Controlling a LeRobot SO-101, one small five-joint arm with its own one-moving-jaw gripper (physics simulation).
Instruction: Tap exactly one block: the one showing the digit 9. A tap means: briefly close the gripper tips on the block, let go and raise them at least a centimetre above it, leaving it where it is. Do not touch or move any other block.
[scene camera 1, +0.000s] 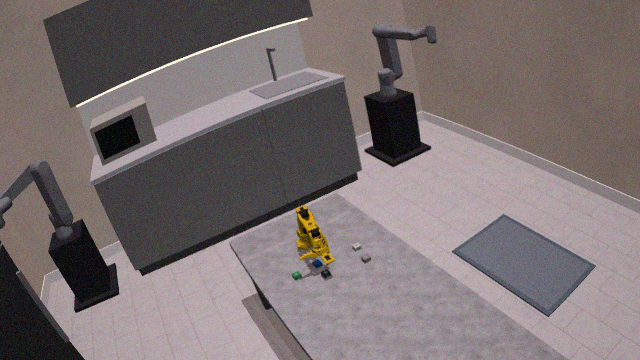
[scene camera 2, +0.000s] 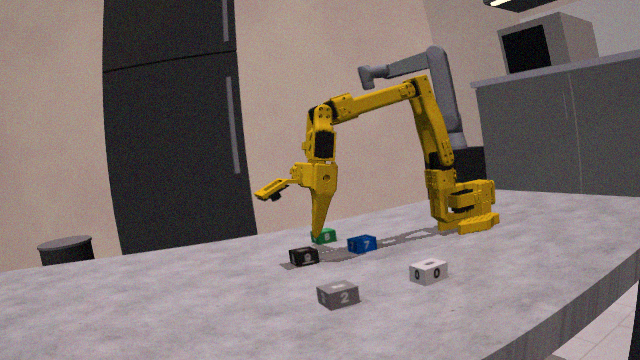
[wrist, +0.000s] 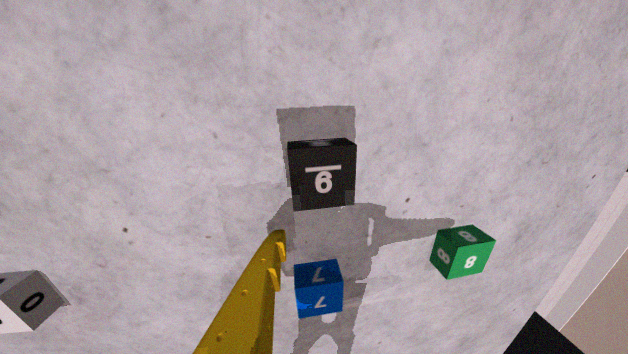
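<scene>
The black block (scene camera 1: 326, 274) (scene camera 2: 303, 256) (wrist: 322, 175) carries the underlined 9, drawn upside down in the wrist view, and sits flat on the table. My gripper (scene camera 1: 316, 259) (scene camera 2: 287, 215) is fully open and empty, its moving jaw swung wide and out of the wrist view. The fixed jaw (wrist: 255, 290) points down, its tip above table height. In the wrist view that tip lies left of and below the black block, apart from it. The blue block (scene camera 1: 317, 263) (scene camera 2: 362, 244) (wrist: 318, 288), marked 7, sits on the arm's base side of the black one.
The green 8 block (scene camera 1: 296, 275) (scene camera 2: 324, 236) (wrist: 462, 251) stands to the right in the wrist view. The white 0 block (scene camera 1: 356, 246) (scene camera 2: 428, 271) (wrist: 32, 300) and the grey 2 block (scene camera 1: 366, 258) (scene camera 2: 338, 294) lie on the other side. The table (scene camera 1: 400, 300) edge shows at the wrist view's right.
</scene>
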